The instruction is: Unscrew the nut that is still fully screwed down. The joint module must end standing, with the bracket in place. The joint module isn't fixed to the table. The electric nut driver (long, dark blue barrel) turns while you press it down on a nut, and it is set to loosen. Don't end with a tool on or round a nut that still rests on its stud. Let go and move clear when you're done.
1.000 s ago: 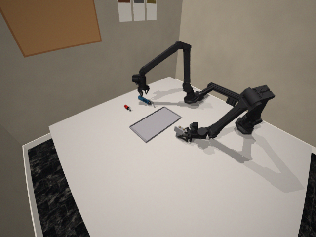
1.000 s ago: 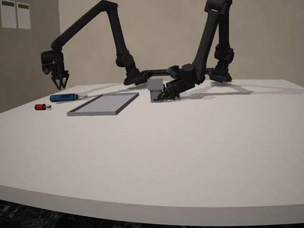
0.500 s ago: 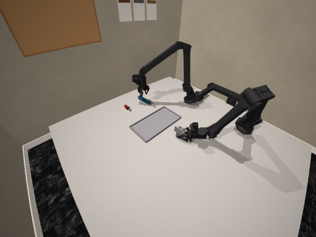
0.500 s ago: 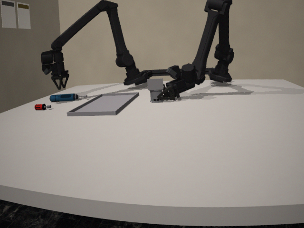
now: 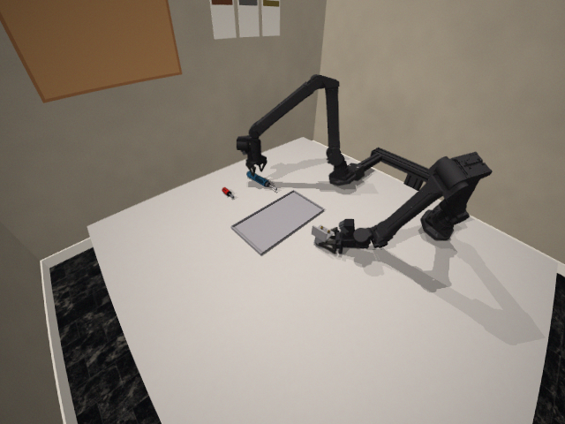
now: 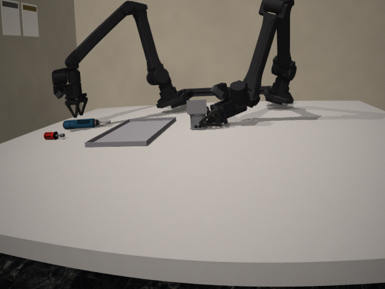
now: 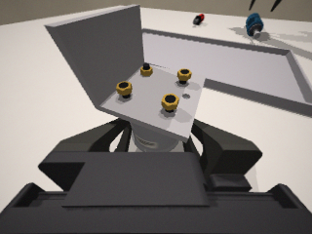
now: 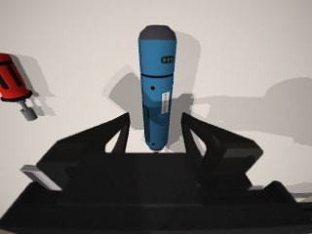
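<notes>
The joint module lies 10 mm above my left hand. From my left hand the other things lie so: short red-handled tool (90 mm ahead, 570 mm to the right, 10 mm below); then l-shaped bracket (50 mm above); then grey tray (30 mm ahead, 240 mm to the right, 20 mm below).
</notes>
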